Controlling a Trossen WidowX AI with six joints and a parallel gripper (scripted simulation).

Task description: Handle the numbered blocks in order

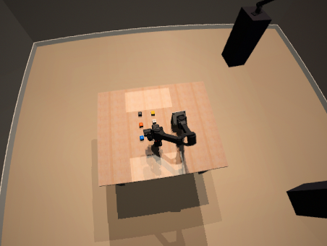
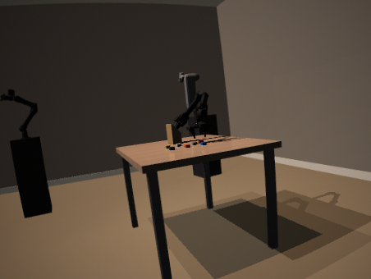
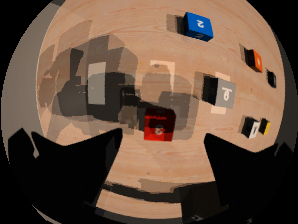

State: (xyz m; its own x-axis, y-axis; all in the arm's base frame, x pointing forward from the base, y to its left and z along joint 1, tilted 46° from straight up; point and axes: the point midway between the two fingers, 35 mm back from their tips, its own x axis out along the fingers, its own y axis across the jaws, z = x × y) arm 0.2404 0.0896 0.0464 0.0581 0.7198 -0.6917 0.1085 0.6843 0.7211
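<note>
Right now the red block is 10 mm to the left of my gripper tip and 30 mm below it. Round my gripper tip: orange block 100 mm ahead, 170 mm to the right, 30 mm below; grey block 40 mm ahead, 80 mm to the right, 30 mm below; blue block 120 mm ahead, 50 mm to the right, 30 mm below.
</note>
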